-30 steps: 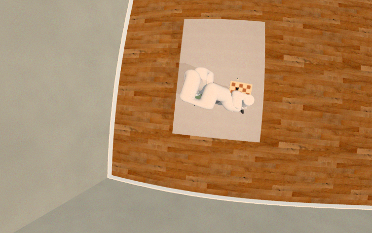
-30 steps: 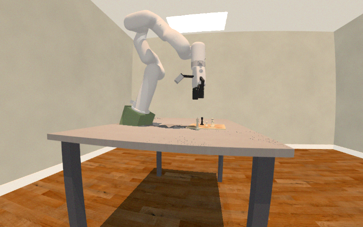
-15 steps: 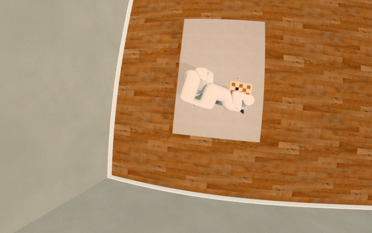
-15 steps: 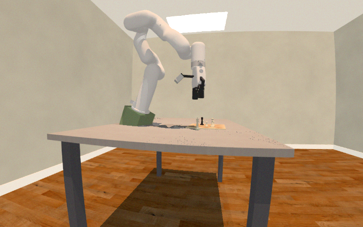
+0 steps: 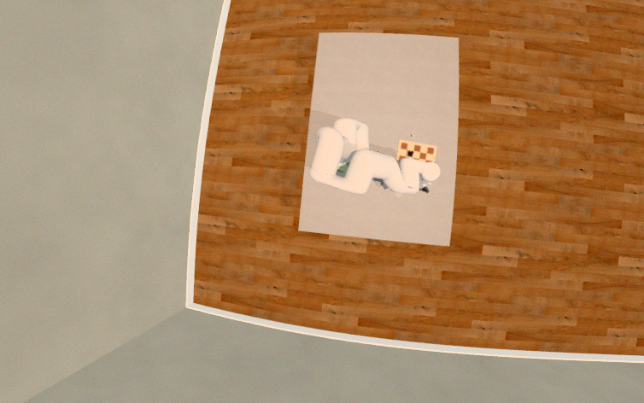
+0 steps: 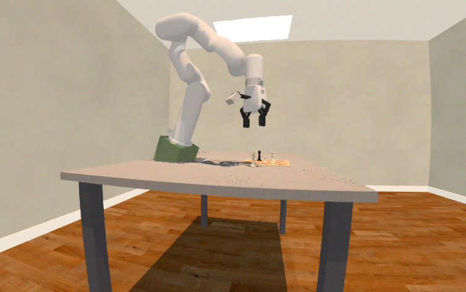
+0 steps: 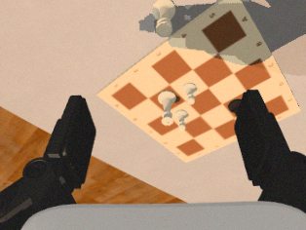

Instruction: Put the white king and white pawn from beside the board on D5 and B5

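Right now my hand is 140 mm above the white king. From my hand the other things lie so: chessboard 70 mm ahead, 130 mm to the left, 170 mm below; black piece 40 mm ahead, 170 mm to the left, 140 mm below.
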